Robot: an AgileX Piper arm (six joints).
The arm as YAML. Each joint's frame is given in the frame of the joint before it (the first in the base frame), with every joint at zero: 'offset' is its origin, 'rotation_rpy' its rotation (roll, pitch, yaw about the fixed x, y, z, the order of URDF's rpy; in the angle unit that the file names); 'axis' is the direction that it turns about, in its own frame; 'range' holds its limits. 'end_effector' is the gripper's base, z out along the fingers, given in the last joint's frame.
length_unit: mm
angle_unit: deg
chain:
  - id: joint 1
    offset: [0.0, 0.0, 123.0]
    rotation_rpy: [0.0, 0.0, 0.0]
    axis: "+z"
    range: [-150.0, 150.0]
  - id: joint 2
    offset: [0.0, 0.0, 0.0]
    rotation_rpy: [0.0, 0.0, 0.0]
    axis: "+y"
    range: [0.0, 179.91]
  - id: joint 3
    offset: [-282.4, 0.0, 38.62]
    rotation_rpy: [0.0, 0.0, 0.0]
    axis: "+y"
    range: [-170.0, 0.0]
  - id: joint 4
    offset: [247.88, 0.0, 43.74]
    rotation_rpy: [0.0, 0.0, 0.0]
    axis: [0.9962, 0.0, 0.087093]
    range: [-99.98, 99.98]
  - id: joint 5
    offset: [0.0, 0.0, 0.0]
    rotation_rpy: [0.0, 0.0, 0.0]
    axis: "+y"
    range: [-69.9, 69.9]
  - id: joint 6
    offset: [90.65, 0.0, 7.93]
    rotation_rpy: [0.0, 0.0, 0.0]
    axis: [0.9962, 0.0, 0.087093]
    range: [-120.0, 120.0]
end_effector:
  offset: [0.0, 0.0, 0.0]
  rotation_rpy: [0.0, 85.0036, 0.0]
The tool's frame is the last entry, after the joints.
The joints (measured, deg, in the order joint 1, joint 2, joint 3, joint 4, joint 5, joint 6), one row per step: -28.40 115.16 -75.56 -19.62 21.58 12.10; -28.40 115.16 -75.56 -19.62 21.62 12.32; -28.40 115.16 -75.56 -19.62 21.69 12.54; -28.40 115.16 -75.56 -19.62 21.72 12.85; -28.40 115.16 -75.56 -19.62 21.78 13.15; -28.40 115.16 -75.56 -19.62 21.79 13.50; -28.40 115.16 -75.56 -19.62 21.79 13.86; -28.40 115.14 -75.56 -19.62 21.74 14.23; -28.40 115.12 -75.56 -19.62 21.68 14.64; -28.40 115.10 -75.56 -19.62 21.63 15.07; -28.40 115.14 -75.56 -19.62 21.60 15.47; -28.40 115.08 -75.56 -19.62 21.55 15.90; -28.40 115.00 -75.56 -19.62 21.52 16.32
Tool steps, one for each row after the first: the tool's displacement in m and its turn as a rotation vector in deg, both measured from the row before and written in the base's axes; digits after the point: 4 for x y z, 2 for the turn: -0.0001 0.0000 0.0000 0.11 -0.05 -0.19; -0.0001 0.0000 -0.0001 0.12 -0.02 -0.20; 0.0000 0.0000 0.0000 0.14 -0.09 -0.26; -0.0001 0.0000 0.0000 0.15 -0.06 -0.26; 0.0000 0.0000 0.0000 0.16 -0.12 -0.29; 0.0000 0.0000 0.0000 0.16 -0.14 -0.29; 0.0001 0.0000 0.0002 0.14 -0.20 -0.29; 0.0001 0.0000 0.0002 0.15 -0.23 -0.32; 0.0001 0.0000 0.0002 0.17 -0.23 -0.34; 0.0001 0.0000 -0.0003 0.19 -0.14 -0.32; 0.0000 0.0000 0.0005 0.15 -0.26 -0.34; 0.0000 0.0000 0.0006 0.14 -0.26 -0.33
